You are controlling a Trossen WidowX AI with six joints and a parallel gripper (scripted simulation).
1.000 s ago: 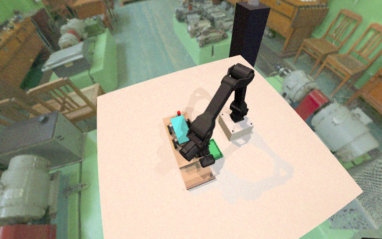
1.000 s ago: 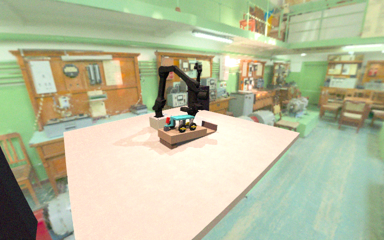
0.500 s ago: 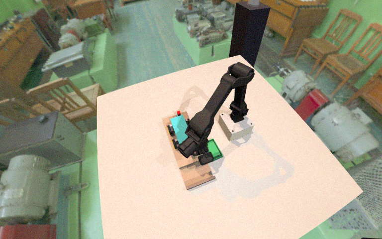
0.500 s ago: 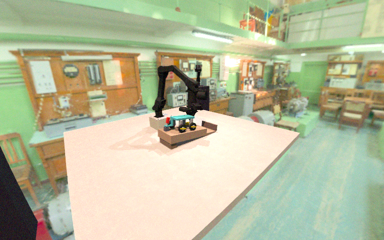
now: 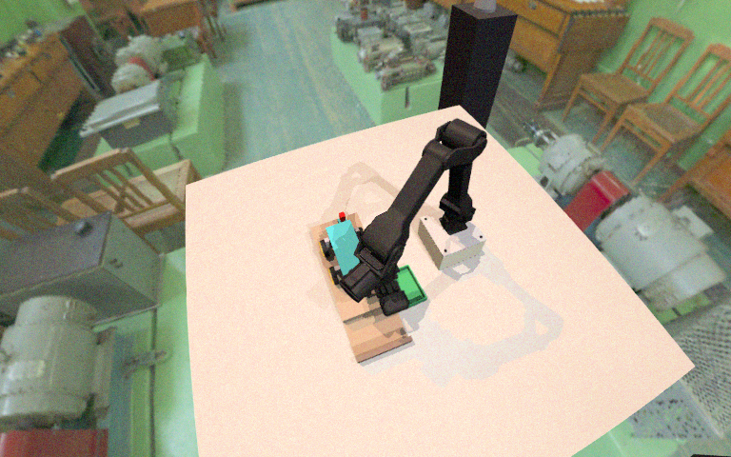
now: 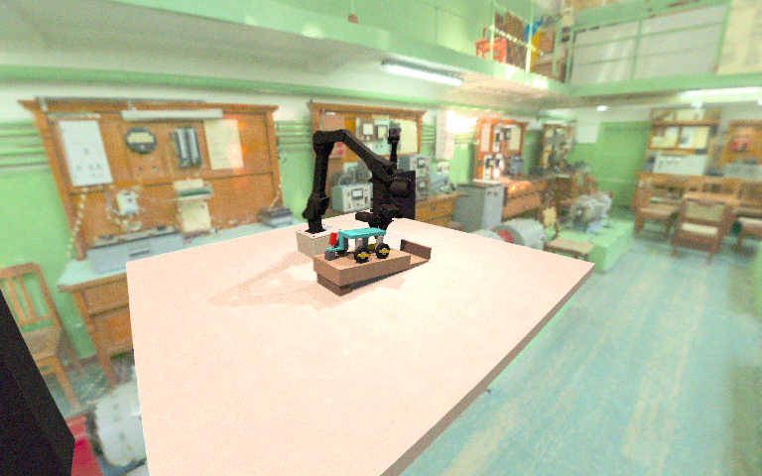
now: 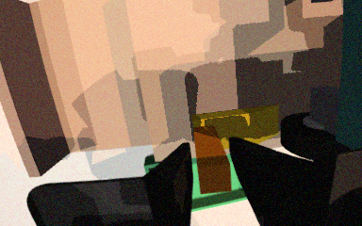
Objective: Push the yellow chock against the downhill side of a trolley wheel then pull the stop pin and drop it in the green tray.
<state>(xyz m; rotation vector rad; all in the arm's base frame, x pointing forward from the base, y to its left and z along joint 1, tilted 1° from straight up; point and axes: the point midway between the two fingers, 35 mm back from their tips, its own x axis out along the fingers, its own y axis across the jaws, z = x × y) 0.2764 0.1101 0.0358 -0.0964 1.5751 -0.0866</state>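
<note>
Right now the yellow chock is 2 cm to the right of my gripper tip and 1 cm below it. Also, from my gripper tip: trolley: 5 cm ahead, 12 cm to the right, 2 cm above; then green tray: 8 cm behind, 1 cm to the right, 10 cm below; then brown ramp: 5 cm ahead, 11 cm to the right, 5 cm below.
</note>
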